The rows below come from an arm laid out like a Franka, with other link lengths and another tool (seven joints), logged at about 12 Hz.
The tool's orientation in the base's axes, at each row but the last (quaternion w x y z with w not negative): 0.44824 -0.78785 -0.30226 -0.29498; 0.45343 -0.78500 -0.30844 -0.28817; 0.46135 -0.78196 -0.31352 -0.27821; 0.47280 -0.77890 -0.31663 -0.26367; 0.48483 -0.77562 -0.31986 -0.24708; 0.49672 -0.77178 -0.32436 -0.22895; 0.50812 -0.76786 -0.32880 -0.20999; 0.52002 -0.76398 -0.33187 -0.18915; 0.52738 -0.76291 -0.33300 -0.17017; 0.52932 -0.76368 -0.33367 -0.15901; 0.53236 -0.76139 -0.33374 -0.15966; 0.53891 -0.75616 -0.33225 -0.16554; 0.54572 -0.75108 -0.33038 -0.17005
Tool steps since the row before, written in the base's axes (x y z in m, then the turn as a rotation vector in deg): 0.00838 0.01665 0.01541 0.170 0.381 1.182; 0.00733 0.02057 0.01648 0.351 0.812 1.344; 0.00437 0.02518 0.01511 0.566 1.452 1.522; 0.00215 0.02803 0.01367 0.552 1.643 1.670; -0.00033 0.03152 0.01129 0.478 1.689 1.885; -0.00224 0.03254 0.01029 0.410 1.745 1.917; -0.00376 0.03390 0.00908 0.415 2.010 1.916; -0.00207 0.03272 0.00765 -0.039 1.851 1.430; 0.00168 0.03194 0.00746 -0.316 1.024 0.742; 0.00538 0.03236 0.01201 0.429 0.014 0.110; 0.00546 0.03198 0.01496 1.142 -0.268 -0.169; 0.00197 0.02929 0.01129 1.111 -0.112 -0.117; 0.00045 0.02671 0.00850 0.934 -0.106 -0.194
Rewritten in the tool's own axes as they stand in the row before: 0.02026 -0.00885 0.00982 1.060 -0.656 -0.131; 0.02137 -0.01153 0.01260 1.391 -0.780 0.215; 0.01966 -0.01451 0.01686 1.809 -0.958 0.745; 0.01796 -0.01607 0.01991 1.951 -1.120 0.855; 0.01569 -0.01720 0.02406 2.062 -1.317 0.804; 0.01431 -0.01763 0.02558 2.053 -1.403 0.840; 0.01323 -0.01760 0.02759 2.133 -1.470 1.084; 0.01354 -0.01439 0.02726 1.454 -1.426 1.151; 0.01626 -0.01109 0.02629 0.562 -0.958 0.683; 0.02211 -0.01181 0.02433 0.382 0.211 -0.077; 0.02373 -0.01356 0.02300 0.638 0.950 -0.309; 0.01779 -0.01243 0.02277 0.697 0.861 -0.181; 0.01386 -0.01068 0.02190 0.524 0.794 -0.130
